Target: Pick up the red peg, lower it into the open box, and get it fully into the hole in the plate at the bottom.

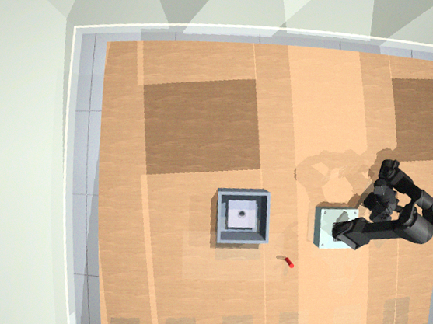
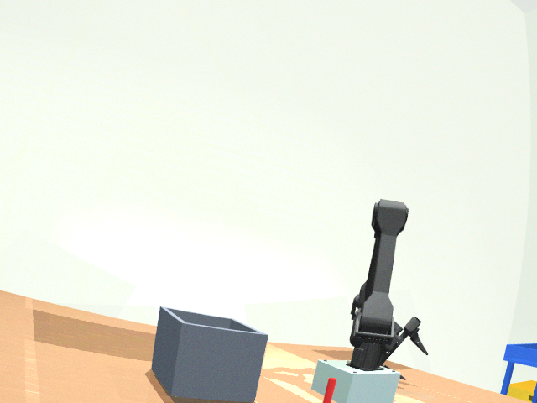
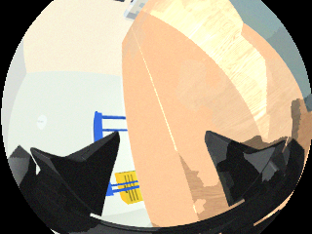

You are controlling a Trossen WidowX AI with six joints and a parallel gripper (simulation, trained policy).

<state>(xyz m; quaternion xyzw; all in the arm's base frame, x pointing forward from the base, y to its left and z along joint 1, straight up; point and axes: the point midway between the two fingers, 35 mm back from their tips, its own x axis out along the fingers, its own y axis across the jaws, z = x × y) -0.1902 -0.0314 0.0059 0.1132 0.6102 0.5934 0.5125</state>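
The red peg is 390 mm ahead of my gripper tip, 100 mm to the left of it and 20 mm below it.
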